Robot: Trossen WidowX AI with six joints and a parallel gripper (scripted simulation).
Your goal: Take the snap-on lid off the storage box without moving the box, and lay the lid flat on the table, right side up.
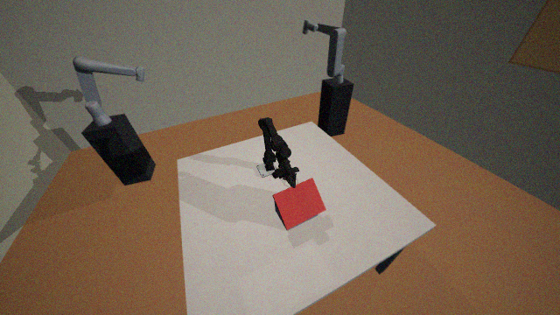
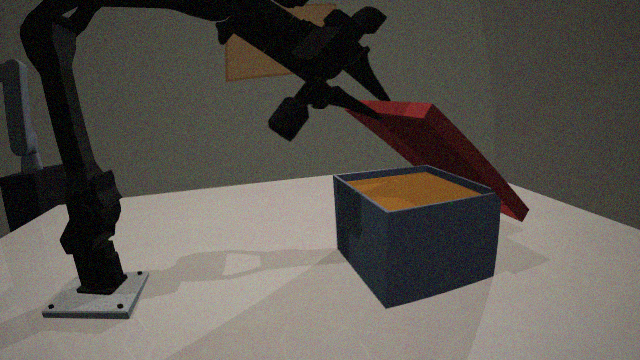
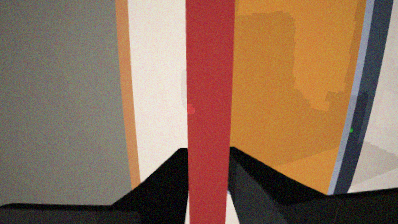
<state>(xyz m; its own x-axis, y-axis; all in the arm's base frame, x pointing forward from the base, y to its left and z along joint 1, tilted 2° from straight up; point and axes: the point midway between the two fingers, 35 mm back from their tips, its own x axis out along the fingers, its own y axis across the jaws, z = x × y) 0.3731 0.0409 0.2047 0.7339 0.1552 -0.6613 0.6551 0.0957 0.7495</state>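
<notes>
Right now my gripper tip is 60 mm short of the red lid, 50 mm above it and 10 mm to the right of it. The rest, counted from my gripper tip: blue storage box (140 mm below, 30 mm ahead).
</notes>
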